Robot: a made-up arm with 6 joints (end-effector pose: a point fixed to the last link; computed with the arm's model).
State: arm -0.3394 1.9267 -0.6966 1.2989 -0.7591 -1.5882
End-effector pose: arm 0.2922 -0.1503 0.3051 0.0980 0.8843 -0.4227 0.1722
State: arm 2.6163 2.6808 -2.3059 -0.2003 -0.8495 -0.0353
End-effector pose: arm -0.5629 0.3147 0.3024 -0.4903 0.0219 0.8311 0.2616
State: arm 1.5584 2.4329 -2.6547 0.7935 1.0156 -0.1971
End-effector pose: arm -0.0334 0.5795 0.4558 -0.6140 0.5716 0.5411 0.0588
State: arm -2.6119 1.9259 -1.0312 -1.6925 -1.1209 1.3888
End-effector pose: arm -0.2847 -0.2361 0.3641 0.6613 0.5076 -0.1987 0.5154
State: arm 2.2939 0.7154 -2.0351 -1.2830 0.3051 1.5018
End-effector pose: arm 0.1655 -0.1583 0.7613 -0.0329 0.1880 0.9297 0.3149
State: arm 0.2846 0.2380 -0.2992 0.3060 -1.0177 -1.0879
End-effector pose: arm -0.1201 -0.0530 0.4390 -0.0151 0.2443 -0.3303 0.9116
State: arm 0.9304 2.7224 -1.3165 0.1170 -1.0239 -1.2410
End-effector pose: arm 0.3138 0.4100 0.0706 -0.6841 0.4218 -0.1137 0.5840
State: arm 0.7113 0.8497 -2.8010 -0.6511 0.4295 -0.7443
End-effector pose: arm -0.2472 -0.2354 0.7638 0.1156 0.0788 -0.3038 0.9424
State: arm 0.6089 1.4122 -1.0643 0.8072 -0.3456 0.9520
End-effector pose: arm 0.2311 0.1411 0.5417 0.4490 0.5536 0.6060 0.3531
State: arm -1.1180 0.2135 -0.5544 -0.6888 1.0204 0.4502
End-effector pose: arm -0.0906 0.1033 0.4017 0.5721 0.6028 -0.4634 0.3075
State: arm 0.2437 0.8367 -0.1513 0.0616 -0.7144 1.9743
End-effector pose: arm 0.0330 0.0054 0.4130 0.5257 0.4076 0.6702 0.3291
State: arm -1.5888 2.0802 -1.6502 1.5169 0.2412 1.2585
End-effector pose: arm 0.0069 -0.5097 0.4232 0.7072 -0.4112 0.3982 0.4149
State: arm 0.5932 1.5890 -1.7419 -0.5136 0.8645 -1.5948
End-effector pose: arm 0.2789 0.1578 0.6129 -0.7918 0.3430 -0.4284 0.2680
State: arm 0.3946 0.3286 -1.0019 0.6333 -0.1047 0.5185
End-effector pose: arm -0.1513 -0.0675 0.5751 0.1576 0.3192 0.6439 0.6773
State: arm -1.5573 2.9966 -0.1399 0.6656 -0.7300 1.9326
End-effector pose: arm -0.0253 -0.1675 0.0408 -0.8731 0.3427 0.3047 0.1655
